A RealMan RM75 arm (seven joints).
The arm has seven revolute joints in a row. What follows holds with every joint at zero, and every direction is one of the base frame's.
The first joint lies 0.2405 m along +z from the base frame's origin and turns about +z.
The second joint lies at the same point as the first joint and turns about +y.
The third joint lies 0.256 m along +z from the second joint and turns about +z.
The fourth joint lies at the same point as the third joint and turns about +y.
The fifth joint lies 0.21 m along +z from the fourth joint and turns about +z.
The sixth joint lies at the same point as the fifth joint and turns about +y.
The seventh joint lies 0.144 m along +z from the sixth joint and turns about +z.
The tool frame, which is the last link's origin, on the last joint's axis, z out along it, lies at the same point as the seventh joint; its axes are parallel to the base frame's.
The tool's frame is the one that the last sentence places.
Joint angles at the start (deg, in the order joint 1, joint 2, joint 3, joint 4, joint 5, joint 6, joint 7):
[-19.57 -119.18 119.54 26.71 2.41 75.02 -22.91]
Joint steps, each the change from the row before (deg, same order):
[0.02 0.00 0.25 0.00 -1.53 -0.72 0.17]
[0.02 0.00 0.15 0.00 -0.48 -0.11 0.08]
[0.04 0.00 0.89 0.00 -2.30 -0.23 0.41]
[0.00 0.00 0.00 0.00 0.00 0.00 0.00]
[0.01 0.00 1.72 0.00 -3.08 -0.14 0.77]
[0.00 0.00 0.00 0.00 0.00 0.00 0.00]
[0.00 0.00 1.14 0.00 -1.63 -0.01 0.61]
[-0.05 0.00 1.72 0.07 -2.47 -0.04 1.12]
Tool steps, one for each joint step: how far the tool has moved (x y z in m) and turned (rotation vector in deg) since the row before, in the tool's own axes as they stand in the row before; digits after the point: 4 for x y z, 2 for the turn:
[-0.0007 -0.0032 -0.0001 1.43 -0.19 -0.29]
[-0.0001 -0.0006 -0.0001 0.35 0.01 -0.09]
[0.0001 -0.0020 -0.0003 1.36 0.27 -0.40]
[0.0000 0.0000 0.0000 0.00 0.00 0.00]
[-0.0004 -0.0005 -0.0002 1.26 0.29 -0.40]
[0.0000 0.0000 0.0000 0.00 0.00 0.00]
[-0.0005 0.0006 -0.0002 0.44 0.10 -0.05]
[-0.0005 0.0010 0.0002 0.62 0.19 0.13]

